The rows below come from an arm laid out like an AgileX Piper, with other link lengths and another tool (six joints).
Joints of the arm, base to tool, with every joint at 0 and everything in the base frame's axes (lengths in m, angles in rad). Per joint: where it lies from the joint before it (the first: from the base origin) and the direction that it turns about. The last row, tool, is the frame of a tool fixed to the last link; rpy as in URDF.
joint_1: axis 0 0 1 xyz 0.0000 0.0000 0.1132
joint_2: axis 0 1 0 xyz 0.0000 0.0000 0.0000
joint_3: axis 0 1 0 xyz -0.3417 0.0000 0.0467
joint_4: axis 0.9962 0 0.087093 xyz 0.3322 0.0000 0.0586
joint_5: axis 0 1 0 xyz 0.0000 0.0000 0.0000
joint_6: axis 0.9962 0 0.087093 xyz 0.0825 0.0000 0.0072
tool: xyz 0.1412 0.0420 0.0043 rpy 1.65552 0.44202 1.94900
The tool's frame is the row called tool.
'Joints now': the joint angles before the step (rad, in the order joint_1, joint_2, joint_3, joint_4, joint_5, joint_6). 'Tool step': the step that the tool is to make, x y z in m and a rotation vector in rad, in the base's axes. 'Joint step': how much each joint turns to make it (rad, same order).
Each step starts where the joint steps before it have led.
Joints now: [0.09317 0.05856 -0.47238 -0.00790 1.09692 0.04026]
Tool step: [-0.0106 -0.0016 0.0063 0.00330 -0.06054 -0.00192]
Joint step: [-0.00059 -0.07302 -0.00012 -0.00260 0.01256 -0.00018]
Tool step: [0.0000 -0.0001 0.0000 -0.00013 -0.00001 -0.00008]
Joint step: [0.00090 -0.00003 -0.00003 -0.00102 0.00006 0.00084]
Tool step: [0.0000 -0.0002 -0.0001 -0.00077 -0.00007 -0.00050]
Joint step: [0.00015 -0.00030 0.00017 -0.00107 0.00013 0.00014]
